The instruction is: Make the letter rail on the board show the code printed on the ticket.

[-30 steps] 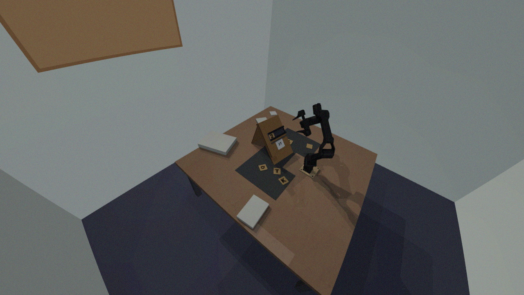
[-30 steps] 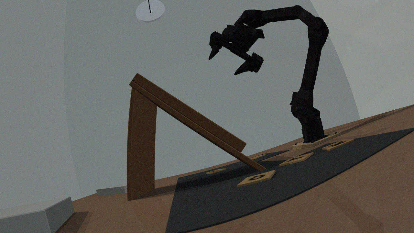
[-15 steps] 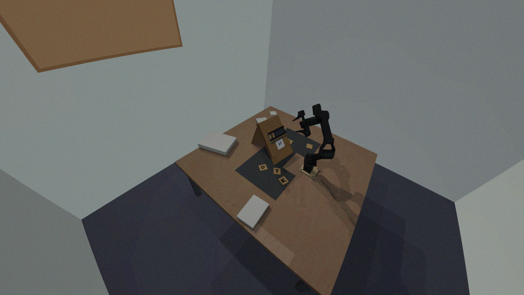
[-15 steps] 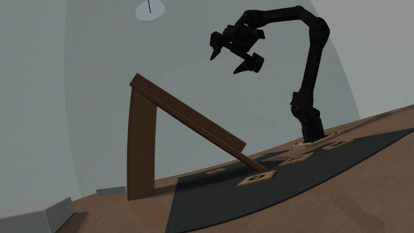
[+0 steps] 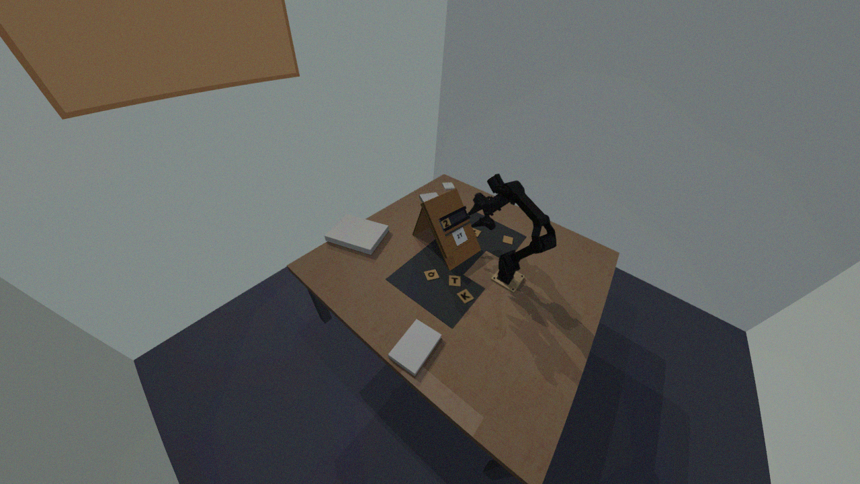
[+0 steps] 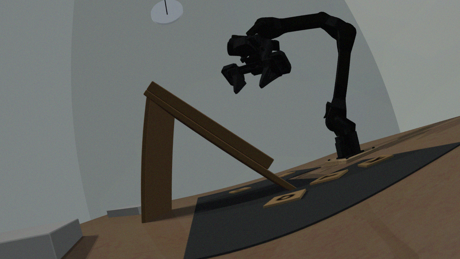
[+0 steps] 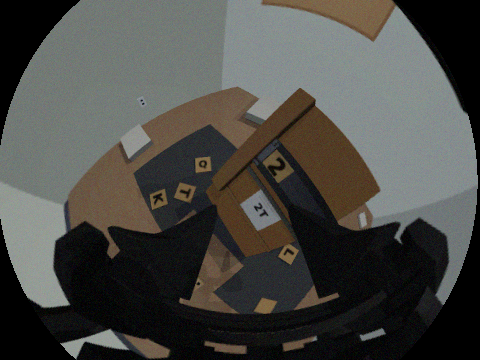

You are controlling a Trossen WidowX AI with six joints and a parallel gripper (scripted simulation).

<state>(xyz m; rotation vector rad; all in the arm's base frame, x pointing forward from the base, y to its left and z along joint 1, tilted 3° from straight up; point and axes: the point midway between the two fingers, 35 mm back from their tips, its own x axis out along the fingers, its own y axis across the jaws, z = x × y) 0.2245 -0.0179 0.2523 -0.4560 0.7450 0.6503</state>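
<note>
Now: gripper tip 240 mm above the tile marked T, 160 mm to the right of it and 60 mm past it. The rest, counted from my gripper tip: tile marked 2: 120 mm ahead, 70 mm below, 10 mm to the left; then white ticket: 140 mm below, 50 mm ahead, 30 mm to the right; then dark mat: 240 mm below, 40 mm behind, 10 mm to the right.
</note>
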